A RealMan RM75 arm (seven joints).
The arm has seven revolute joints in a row. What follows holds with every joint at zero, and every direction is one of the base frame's.
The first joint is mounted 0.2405 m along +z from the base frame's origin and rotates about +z.
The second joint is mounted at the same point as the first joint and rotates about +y.
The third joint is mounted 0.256 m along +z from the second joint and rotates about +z.
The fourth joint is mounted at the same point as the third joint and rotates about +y.
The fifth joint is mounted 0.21 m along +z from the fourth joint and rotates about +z.
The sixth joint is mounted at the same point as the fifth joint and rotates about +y.
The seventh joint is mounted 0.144 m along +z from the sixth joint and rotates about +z.
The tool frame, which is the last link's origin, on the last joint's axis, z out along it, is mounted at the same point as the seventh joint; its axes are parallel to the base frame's.
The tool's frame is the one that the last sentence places.
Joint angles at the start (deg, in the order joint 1, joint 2, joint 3, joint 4, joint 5, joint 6, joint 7):
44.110 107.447 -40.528 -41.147 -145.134 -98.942 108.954
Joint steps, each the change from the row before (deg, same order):
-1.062 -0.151 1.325 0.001 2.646 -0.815 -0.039
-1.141 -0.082 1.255 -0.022 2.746 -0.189 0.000
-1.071 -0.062 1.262 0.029 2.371 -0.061 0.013
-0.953 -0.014 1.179 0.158 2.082 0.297 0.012
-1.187 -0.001 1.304 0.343 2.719 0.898 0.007
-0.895 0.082 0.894 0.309 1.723 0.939 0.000
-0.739 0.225 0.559 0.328 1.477 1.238 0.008
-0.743 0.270 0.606 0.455 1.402 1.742 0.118
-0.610 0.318 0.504 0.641 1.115 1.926 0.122
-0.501 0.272 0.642 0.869 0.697 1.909 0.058
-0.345 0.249 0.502 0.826 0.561 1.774 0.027
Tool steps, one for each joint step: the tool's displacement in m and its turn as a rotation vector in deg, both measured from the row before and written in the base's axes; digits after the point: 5 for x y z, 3 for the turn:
0.00035 -0.00319 0.00256 1.155 3.451 -0.781
0.00103 -0.00206 0.00269 1.783 3.258 -0.761
0.00167 -0.00188 0.00290 1.800 2.869 -0.811
0.00208 -0.00116 0.00245 1.903 2.479 -0.846
0.00317 -0.00052 0.00294 2.756 2.909 -1.146
0.00342 -0.00046 0.00155 2.060 1.808 -1.048
0.00307 0.00016 -0.00006 1.874 1.382 -1.003
0.00409 0.00082 -0.00034 2.188 1.255 -1.419
0.00434 0.00101 -0.00149 1.969 1.016 -1.560
0.00508 0.00069 -0.00188 1.721 0.821 -1.713
0.00423 0.00094 -0.00204 1.459 0.621 -1.491

